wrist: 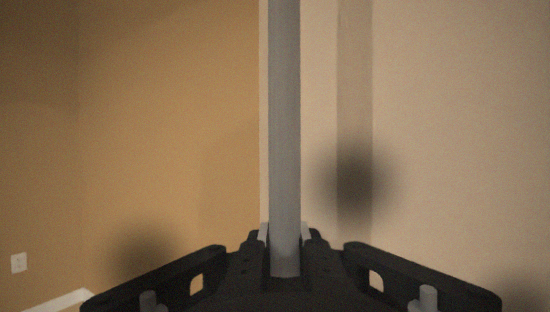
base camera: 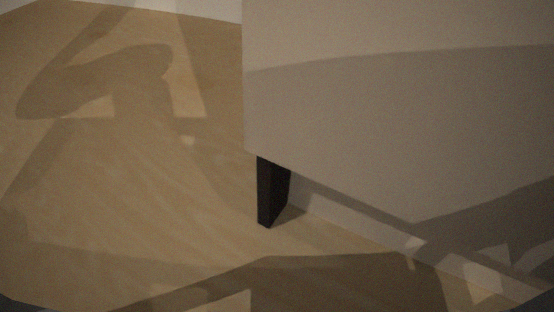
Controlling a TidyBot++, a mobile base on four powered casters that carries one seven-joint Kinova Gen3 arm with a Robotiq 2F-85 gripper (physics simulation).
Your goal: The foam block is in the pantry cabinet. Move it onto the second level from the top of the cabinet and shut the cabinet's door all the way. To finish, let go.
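Frame: origin at the arm's base, x ahead, y left, z up, level; metres.
Where they show: gripper, between the fingertips: (wrist: pixel 283 235).
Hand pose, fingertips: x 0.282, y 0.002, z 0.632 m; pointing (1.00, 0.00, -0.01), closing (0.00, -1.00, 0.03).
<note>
After its pixels a point has its place.
In the wrist view my gripper (wrist: pixel 283 235) @(z 0.632, x 0.282, y 0.002 m) is shut on a long grey vertical bar handle (wrist: pixel 284 125) @(z 0.703, x 0.241, y 0.002 m), with one finger pad on each side of it. The handle runs up out of the top of the view. Behind it is the pale front panel (wrist: pixel 440 130) @(z 0.701, x 0.249, y -0.081 m) of the cabinet, with the handle's shadow on it and the panel's edge just left of the handle. I cannot tell how far the door stands from shut. The base camera shows a pale cabinet body (base camera: pixel 390 115) @(z -0.158, x 0.253, y -0.074 m) at the right. The foam block and the cabinet's levels do not show in either view.
A black cabinet leg (base camera: pixel 271 192) @(z -0.321, x 0.320, y -0.005 m) stands on the wooden floor (base camera: pixel 150 210) @(z -0.397, x 0.336, y 0.164 m) in the base camera. Shadows fall across the floor and cabinet. An orange-brown wall (wrist: pixel 165 125) @(z 0.815, x 1.313, y 0.578 m) with a white socket (wrist: pixel 19 262) @(z 0.005, x 1.526, y 1.618 m) and a white skirting board (wrist: pixel 62 300) @(z -0.336, x 1.696, y 1.510 m) is left in the wrist view.
</note>
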